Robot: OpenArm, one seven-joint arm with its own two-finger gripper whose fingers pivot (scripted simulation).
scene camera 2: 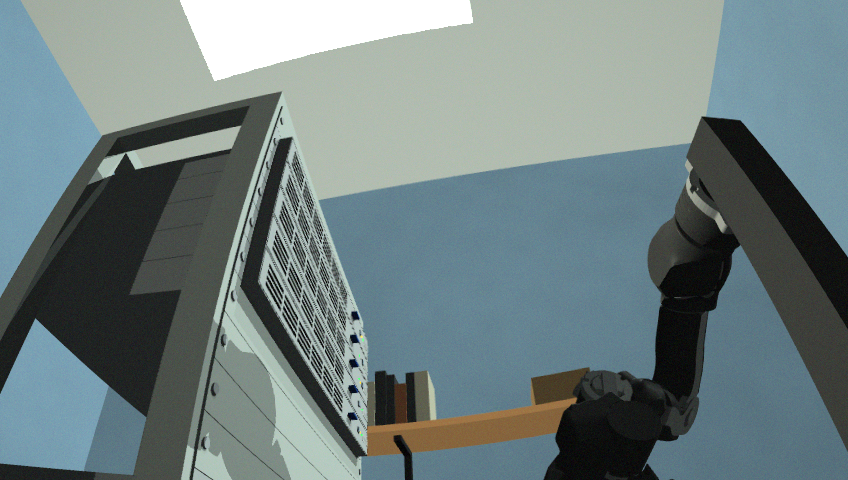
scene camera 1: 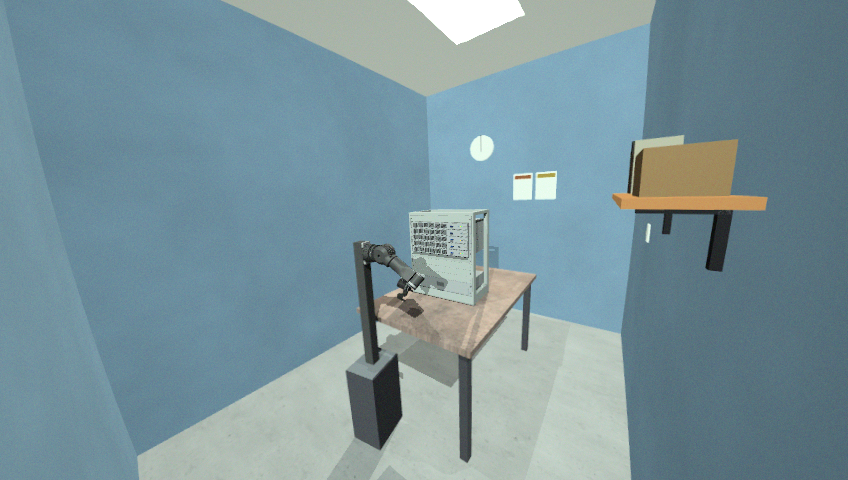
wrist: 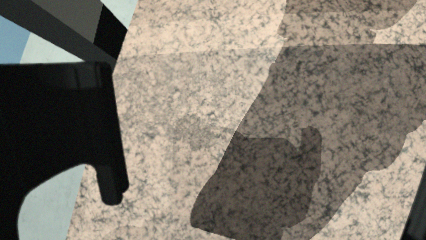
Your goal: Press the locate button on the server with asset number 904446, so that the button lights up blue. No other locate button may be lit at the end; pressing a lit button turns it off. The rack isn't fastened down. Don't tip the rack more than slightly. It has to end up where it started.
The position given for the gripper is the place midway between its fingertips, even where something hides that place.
Note:
In view: the gripper (wrist: 236,147) and an arm post (scene camera 2: 791,250).
The arm post is seen too in scene camera 1 (scene camera 1: 363,272).

